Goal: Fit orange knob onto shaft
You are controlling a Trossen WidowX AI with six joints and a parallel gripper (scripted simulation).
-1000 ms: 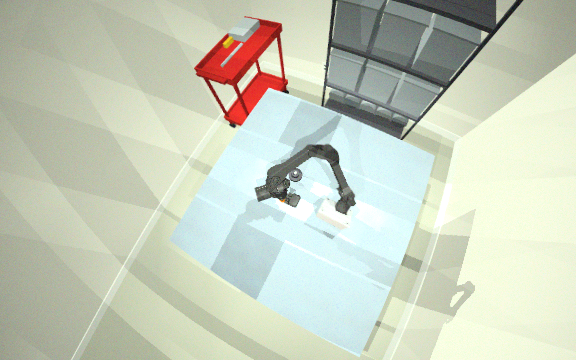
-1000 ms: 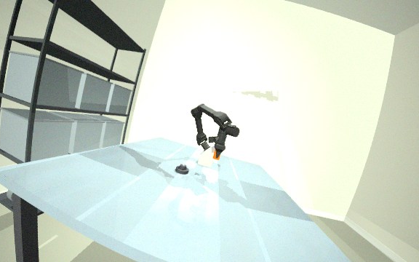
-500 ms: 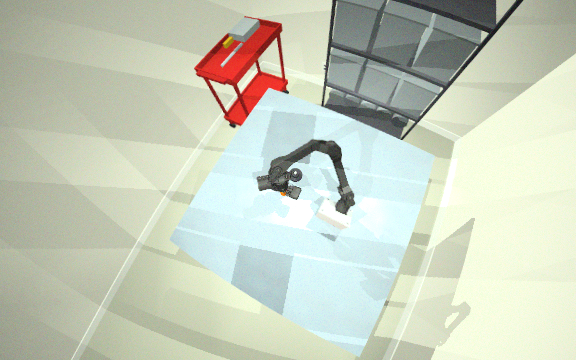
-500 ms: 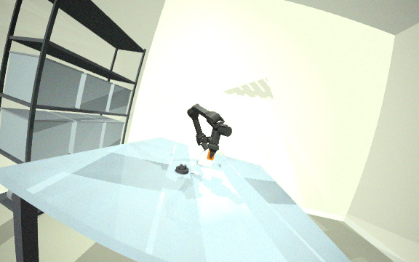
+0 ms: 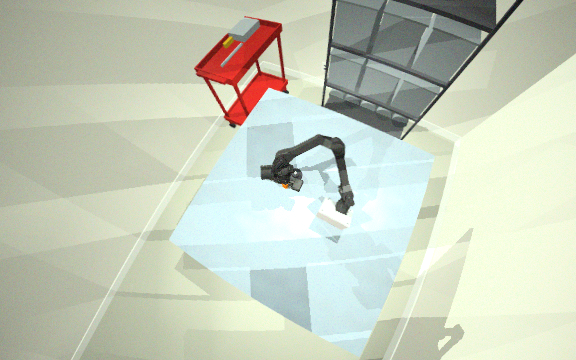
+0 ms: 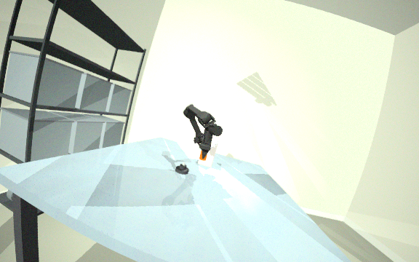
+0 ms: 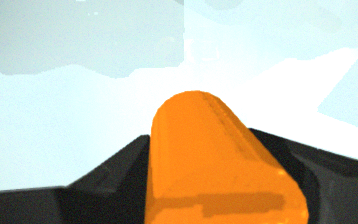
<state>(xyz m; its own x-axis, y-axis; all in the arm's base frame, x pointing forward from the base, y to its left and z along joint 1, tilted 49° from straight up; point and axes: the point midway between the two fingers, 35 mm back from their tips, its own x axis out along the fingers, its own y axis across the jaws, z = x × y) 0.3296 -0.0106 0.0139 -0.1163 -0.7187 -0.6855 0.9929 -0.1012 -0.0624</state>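
The dark round pedestal lies 11 cm to the right of my gripper tip, 9 cm below it and 1 cm behind it. Also, from my gripper tip: orange knob: 3 cm above.
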